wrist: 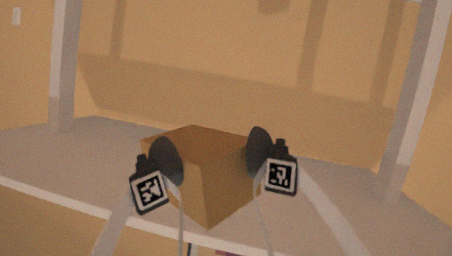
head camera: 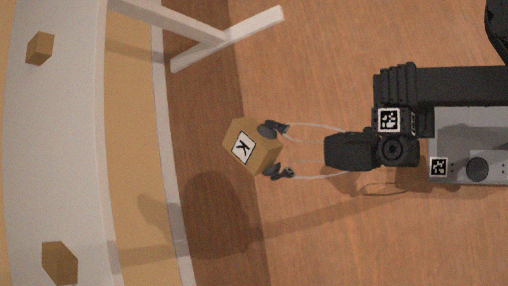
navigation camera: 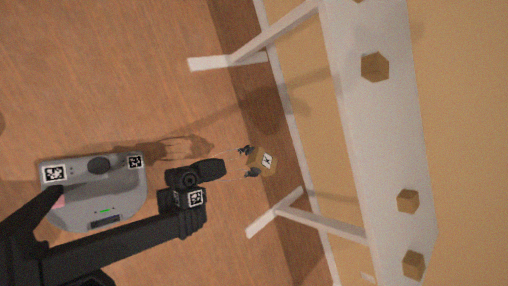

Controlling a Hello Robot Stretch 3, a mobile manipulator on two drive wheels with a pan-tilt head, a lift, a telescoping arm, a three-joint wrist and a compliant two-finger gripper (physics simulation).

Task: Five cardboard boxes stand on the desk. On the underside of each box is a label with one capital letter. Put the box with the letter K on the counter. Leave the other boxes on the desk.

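Frame: origin at the robot's base, x right, y ahead, z up, level; millimetres.
Seen in the pictures: gripper, fingertip midpoint: (wrist: 210,150) (head camera: 261,149) (navigation camera: 256,160); robot's base at its link origin: (head camera: 476,168) (navigation camera: 98,165).
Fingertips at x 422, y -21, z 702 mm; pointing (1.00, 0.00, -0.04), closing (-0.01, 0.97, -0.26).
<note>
Offsets run from my fingertips to a thing's top centre. "spot": to the spot under its first point. Level surfaces: height alone.
A brown cardboard box {dx +9, dy -8, dz +55 mm} (head camera: 262,151) (navigation camera: 255,159) (wrist: 220,187) is held in the air beside the desk. Its white label with the letter K {spot: dx +10, dy -2, dz +43 mm} (head camera: 243,147) (navigation camera: 267,160) faces the head and navigation cameras. My gripper (head camera: 270,150) (navigation camera: 250,161) (wrist: 210,150) is shut on this box, with one rubber fingertip on each side. Four other boxes stand on the white desk {dz +249 mm} (head camera: 55,150) (navigation camera: 382,140): one box {dx +546, dy -243, dz +299 mm} (head camera: 40,48), another box {dx +321, dy +266, dz +299 mm} (head camera: 59,262), and in the navigation view a box (navigation camera: 375,67), a box (navigation camera: 408,200), a box {dx +539, dy -504, dz +299 mm} (navigation camera: 414,265) and a sliver at the top edge. The counter does not show.
White desk legs (head camera: 197,31) (navigation camera: 325,225) stand on floor feet (head camera: 255,24) (navigation camera: 212,62) near the held box. The tan wall (navigation camera: 465,125) is behind the desk. My base (navigation camera: 95,182) is on the wooden floor. The wrist view is upside down and shows the desk's underside (wrist: 75,170).
</note>
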